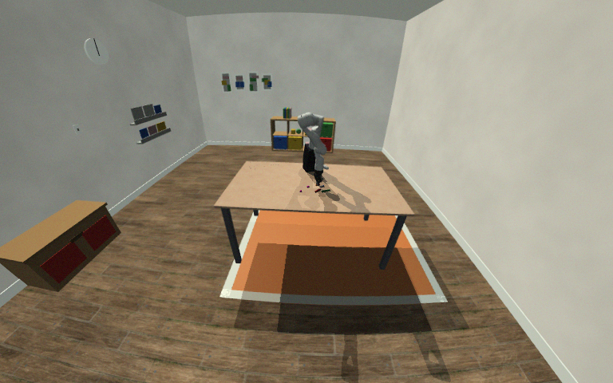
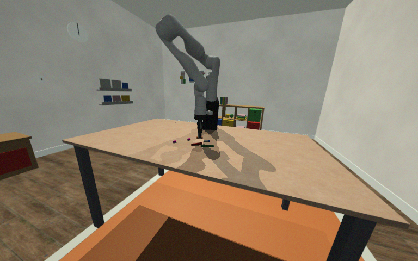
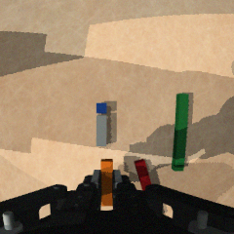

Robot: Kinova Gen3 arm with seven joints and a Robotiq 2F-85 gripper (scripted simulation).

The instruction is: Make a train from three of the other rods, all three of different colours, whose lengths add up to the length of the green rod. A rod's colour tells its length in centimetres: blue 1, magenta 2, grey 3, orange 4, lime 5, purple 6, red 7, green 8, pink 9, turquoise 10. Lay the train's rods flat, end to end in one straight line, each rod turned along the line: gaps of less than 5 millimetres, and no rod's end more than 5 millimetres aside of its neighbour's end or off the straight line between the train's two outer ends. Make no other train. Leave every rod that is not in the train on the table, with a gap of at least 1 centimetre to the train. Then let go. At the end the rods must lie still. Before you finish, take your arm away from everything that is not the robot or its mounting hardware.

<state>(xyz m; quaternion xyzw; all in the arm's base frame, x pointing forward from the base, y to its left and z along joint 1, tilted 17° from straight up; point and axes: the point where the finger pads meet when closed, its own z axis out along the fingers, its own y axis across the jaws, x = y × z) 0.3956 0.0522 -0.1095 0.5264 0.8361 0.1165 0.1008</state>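
The grey rod is 4 cm to the left of my hand, 4 cm below it and 2 cm behind it. From my hand the other things lie so: red rod 5 cm ahead, 4 cm below; then blue rod 6 cm to the left, 4 cm below, 3 cm behind; then orange rod 1 cm below.
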